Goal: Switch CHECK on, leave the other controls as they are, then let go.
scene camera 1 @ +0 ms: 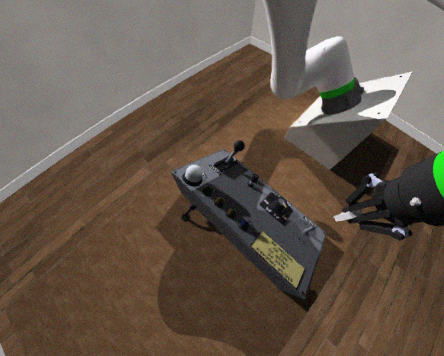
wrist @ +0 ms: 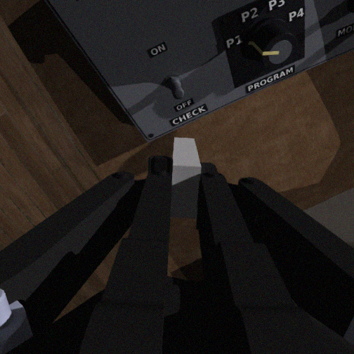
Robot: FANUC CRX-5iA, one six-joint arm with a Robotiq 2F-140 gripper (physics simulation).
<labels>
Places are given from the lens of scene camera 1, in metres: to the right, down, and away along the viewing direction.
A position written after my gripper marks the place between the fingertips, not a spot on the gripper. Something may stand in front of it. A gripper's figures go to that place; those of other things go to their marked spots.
my gripper (scene camera 1: 339, 217): 0.31, 0.10, 0.46
control panel (scene camera 1: 278, 245): 0.16, 0.19, 0.50
</labels>
